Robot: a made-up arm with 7 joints.
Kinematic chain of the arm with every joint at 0, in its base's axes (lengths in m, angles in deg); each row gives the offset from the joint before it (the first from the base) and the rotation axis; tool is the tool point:
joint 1: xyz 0 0 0.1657 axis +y
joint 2: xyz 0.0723 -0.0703 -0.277 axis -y
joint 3: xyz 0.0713 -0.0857 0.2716 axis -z
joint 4: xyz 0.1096 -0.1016 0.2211 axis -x
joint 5: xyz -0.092 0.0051 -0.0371 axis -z
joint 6: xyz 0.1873 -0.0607 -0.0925 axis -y
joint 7: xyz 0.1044 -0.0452 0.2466 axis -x
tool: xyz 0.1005 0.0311 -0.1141
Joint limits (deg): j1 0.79..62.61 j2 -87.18..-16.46 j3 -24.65..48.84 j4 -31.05..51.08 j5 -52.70..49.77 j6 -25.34..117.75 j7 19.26..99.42
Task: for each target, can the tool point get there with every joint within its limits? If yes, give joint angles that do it. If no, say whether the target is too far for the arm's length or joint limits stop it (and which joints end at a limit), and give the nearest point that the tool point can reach.
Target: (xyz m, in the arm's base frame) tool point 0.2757 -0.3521 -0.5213
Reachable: yes | joints 51.88 -78.88 26.29 40.14 -11.53 95.63 48.01
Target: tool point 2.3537 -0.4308 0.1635
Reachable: no: too far | nearest point 1.0303 -0.4014 0.0038 | short by 1.333 m
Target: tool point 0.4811 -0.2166 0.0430
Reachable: yes | joints 24.64 -70.96 42.64 -11.72 40.96 97.15 90.10
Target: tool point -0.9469 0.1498 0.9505
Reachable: no: joint limits stop it (at a limit: joint 1, joint 2, joint 3, joint 6, joint 7) | nearest point 0.0027 -0.1603 0.4664 | short by 1.110 m
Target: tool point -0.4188 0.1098 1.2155
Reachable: no: joint limits stop it (at a limit: joint 1, joint 2, joint 3, joint 5, joint 7) | nearest point 0.1006 -0.2260 0.6039 | short by 0.870 m
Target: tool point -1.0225 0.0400 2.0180
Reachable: no: too far | nearest point 0.1049 -0.3501 0.6581 | short by 1.809 m
